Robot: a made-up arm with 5 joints.
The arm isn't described. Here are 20 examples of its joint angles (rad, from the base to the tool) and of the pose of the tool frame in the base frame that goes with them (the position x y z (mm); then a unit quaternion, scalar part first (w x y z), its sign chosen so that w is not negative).
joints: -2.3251 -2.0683 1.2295 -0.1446 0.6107
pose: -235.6 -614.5 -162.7 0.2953 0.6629 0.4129 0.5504
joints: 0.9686 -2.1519 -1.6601 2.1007 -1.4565
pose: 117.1 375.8 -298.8 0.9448 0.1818 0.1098 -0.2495
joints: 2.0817 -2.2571 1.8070 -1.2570 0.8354
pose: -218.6 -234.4 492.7 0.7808 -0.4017 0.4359 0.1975
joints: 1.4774 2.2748 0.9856 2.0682 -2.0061
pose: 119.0 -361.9 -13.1 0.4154 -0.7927 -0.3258 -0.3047
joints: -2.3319 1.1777 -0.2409 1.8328 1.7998
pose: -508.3 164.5 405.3 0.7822 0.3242 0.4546 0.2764
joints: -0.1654 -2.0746 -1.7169 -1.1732 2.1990
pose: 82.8 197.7 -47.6 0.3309 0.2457 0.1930 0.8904
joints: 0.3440 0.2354 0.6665 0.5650 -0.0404
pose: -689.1 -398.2 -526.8 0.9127 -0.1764 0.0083 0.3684
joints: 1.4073 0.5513 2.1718 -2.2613 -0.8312
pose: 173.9 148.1 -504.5 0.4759 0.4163 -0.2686 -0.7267
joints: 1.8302 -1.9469 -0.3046 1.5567 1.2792
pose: 315.7 239.2 346.5 0.5281 0.4630 -0.3169 -0.6375
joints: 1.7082 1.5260 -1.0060 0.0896 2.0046
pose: -264.9 20.2 -274.9 0.1600 -0.9262 0.2494 0.2330
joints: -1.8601 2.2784 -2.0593 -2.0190 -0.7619
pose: -93.9 657.2 52.8 0.2444 0.4408 -0.4220 0.7536
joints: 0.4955 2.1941 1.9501 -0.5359 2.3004
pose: 46.3 -228.9 -193.5 0.6427 -0.1558 0.7355 -0.1475
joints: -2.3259 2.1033 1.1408 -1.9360 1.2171
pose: 362.6 33.6 315.2 0.3760 -0.2842 -0.4185 0.7763
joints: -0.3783 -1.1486 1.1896 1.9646 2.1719
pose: -229.6 303.9 -285.9 0.8889 0.1221 -0.3741 0.2347
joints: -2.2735 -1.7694 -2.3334 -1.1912 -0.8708
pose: -141.6 140.8 -788.7 0.9349 0.2760 -0.0785 0.2090
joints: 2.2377 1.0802 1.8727 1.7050 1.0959
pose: 38.4 401.4 -434.2 0.4106 0.0437 -0.7387 0.5327
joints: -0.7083 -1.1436 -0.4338 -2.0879 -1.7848
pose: 351.0 307.4 33.2 0.2078 0.8612 -0.1350 -0.4437
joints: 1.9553 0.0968 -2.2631 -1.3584 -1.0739
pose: -563.2 -487.5 -477.8 0.5951 -0.3857 -0.2793 -0.6473
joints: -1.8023 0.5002 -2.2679 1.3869 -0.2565
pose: -834.7 -25.1 -213.4 0.7858 0.2446 0.1289 0.5532
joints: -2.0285 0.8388 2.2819 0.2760 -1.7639
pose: -785.7 336.5 682.9 0.3941 0.7395 0.3940 0.3777
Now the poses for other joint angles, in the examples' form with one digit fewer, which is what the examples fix.
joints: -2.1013 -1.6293 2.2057 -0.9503 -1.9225
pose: -321 -754 -273 0.195 -0.086 0.678 0.703
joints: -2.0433 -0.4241 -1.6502 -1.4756 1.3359
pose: -273 -219 -313 0.415 -0.377 -0.682 -0.470
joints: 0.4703 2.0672 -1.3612 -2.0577 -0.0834
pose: -542 -554 -10 0.802 -0.113 0.573 0.128
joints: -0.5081 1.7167 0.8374 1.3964 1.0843
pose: 148 -573 -97 0.010 0.129 0.188 0.974
